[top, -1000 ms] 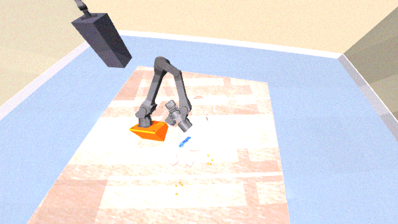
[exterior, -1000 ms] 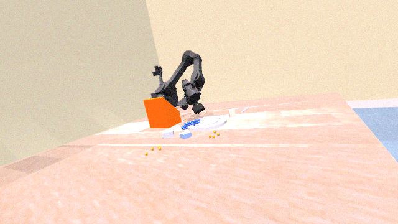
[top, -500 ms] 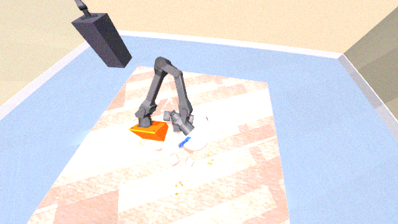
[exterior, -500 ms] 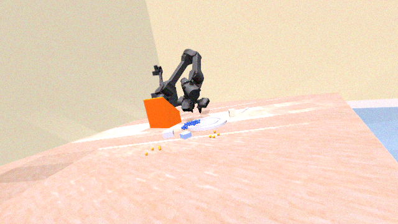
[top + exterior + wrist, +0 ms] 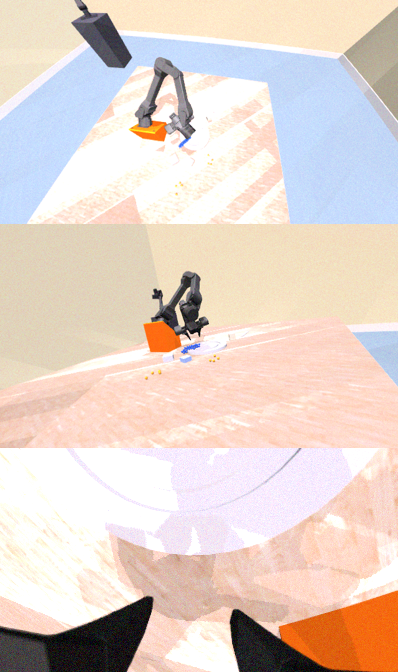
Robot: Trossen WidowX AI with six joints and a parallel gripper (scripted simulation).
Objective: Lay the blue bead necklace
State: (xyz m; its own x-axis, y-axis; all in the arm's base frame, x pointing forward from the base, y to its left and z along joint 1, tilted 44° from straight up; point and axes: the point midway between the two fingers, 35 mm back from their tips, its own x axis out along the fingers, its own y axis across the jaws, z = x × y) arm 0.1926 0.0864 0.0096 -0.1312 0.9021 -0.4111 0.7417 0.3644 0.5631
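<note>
The round white bead board is 11 cm ahead of my gripper tip, 7 cm to the right of it and 3 cm below it. The rest, counted from my gripper tip: white block 23 cm to the right, 2 cm below; then light blue cube 24 cm to the right, 10 cm ahead, 3 cm below; then beige cube 19 cm ahead, 7 cm to the left, 2 cm below.
</note>
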